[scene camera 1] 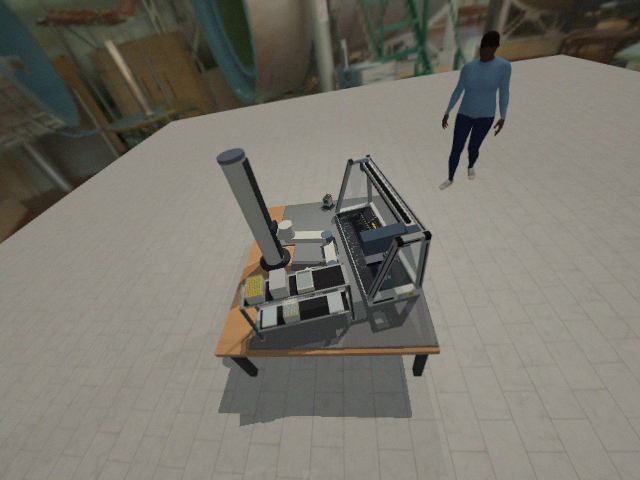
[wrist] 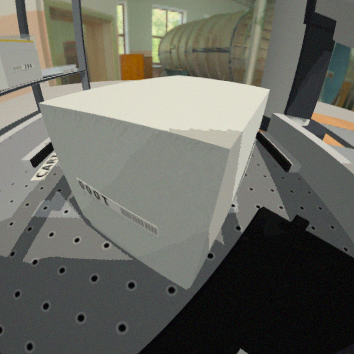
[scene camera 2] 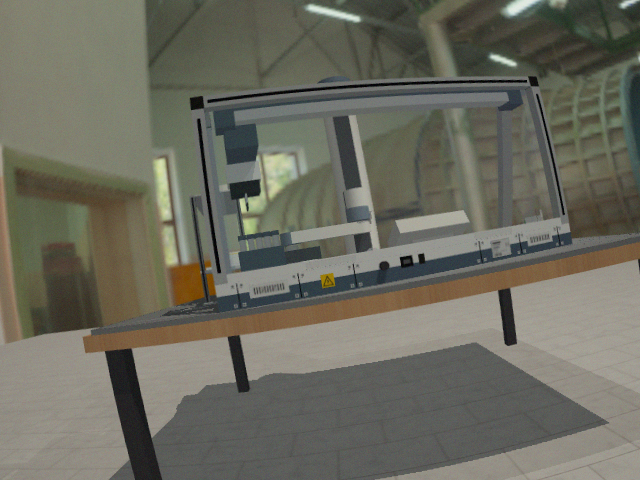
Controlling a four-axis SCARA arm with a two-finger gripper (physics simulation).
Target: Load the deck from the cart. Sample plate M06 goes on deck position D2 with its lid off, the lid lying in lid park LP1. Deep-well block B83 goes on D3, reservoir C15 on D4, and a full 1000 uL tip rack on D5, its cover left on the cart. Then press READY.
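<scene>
My gripper (wrist: 161, 118) is open in the wrist view, its dark-padded fingers at left and right. A white box (wrist: 145, 165), with an upside-down label like 1000, stands on the perforated table between and below the fingers, not gripped. The black lid park (wrist: 280, 280) is at lower right. On the cart (scene camera 1: 305, 322), the upper shelf holds a yellow-topped tip rack (scene camera 1: 253, 288), a tall white block (scene camera 1: 278, 283) and a pale plate (scene camera 1: 305, 281); the lower shelf holds a grey-topped rack (scene camera 1: 290, 308) and pale plates (scene camera 1: 268, 316) (scene camera 1: 334, 302). Their labels are unreadable. The deck (scene camera 1: 351, 242) lies inside the frame.
The arm column (scene camera 1: 253, 217) (wrist: 285, 55) stands at the table's edge. The deck's frame (scene camera 1: 385, 180) (scene camera 2: 361, 85) has posts and clear panels, with a blue pipetting head (scene camera 1: 382, 237) (scene camera 2: 241, 144) inside. A small device with a green spot (scene camera 1: 327, 200) stands at the back. A person (scene camera 1: 483, 87) stands beyond the table.
</scene>
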